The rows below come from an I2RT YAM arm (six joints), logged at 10 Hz.
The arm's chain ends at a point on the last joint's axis. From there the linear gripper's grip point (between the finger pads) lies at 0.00 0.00 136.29 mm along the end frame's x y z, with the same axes.
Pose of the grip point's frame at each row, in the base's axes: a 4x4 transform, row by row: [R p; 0 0 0 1], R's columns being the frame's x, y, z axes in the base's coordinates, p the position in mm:
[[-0.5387, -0.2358, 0.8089, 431.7], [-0.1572, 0.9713, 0.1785, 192.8], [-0.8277, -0.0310, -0.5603, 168.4], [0, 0, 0, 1]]
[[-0.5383, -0.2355, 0.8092, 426.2], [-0.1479, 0.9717, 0.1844, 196.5], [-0.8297, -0.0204, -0.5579, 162.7], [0, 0, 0, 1]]
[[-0.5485, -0.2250, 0.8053, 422.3], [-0.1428, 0.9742, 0.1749, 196.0], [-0.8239, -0.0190, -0.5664, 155.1], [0, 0, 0, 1]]
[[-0.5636, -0.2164, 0.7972, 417.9], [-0.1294, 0.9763, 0.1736, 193.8], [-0.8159, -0.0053, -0.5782, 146.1], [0, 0, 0, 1]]
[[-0.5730, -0.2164, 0.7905, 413.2], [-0.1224, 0.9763, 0.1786, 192.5], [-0.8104, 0.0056, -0.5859, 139.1], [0, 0, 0, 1]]
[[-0.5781, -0.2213, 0.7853, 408.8], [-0.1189, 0.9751, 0.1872, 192.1], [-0.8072, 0.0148, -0.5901, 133.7], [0, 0, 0, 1]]
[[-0.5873, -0.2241, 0.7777, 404.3], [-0.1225, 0.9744, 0.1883, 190.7], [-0.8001, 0.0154, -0.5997, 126.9], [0, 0, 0, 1]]
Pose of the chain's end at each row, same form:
[[-0.5387, -0.2358, 0.8089, 321.5], [-0.1572, 0.9713, 0.1785, 168.5], [-0.8277, -0.0310, -0.5603, 244.8], [0, 0, 0, 1]]
[[-0.5383, -0.2355, 0.8092, 315.9], [-0.1479, 0.9717, 0.1844, 171.4], [-0.8297, -0.0204, -0.5579, 238.7], [0, 0, 0, 1]]
[[-0.5485, -0.2250, 0.8053, 312.5], [-0.1428, 0.9742, 0.1749, 172.2], [-0.8239, -0.0190, -0.5664, 232.3], [0, 0, 0, 1]]
[[-0.5636, -0.2164, 0.7972, 309.2], [-0.1294, 0.9763, 0.1736, 170.1], [-0.8159, -0.0053, -0.5782, 224.9], [0, 0, 0, 1]]
[[-0.5730, -0.2164, 0.7905, 305.5], [-0.1224, 0.9763, 0.1786, 168.2], [-0.8104, 0.0056, -0.5859, 219.0], [0, 0, 0, 1]]
[[-0.5781, -0.2213, 0.7853, 301.8], [-0.1189, 0.9751, 0.1872, 166.6], [-0.8072, 0.0148, -0.5901, 214.1], [0, 0, 0, 1]]
[[-0.5873, -0.2241, 0.7777, 298.3], [-0.1225, 0.9744, 0.1883, 165.0], [-0.8001, 0.0154, -0.5997, 208.6], [0, 0, 0, 1]]

